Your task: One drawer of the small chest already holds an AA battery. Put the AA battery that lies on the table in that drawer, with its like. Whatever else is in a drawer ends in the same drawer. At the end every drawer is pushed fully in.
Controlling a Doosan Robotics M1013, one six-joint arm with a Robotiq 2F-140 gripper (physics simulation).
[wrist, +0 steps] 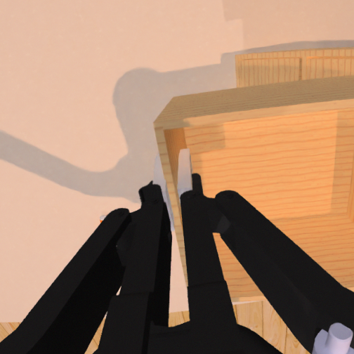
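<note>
An open, light wooden drawer (270,165) fills the right side of the wrist view, and no battery shows in the visible part of it. My gripper (175,166) is shut on the drawer's thin left wall, with one pale fingertip inside the drawer and the other outside. A tiny white and orange bit (103,218) shows at the left of the black fingers; it may be part of the AA battery on the table, but most of it is hidden. The fingers hide part of the drawer's left wall and floor.
Another wooden part of the chest (270,72) shows behind the drawer at the upper right. The pale table top (60,65) bears shadows of the arm and chest. The table's edge and a wooden plank floor (250,320) show at the bottom.
</note>
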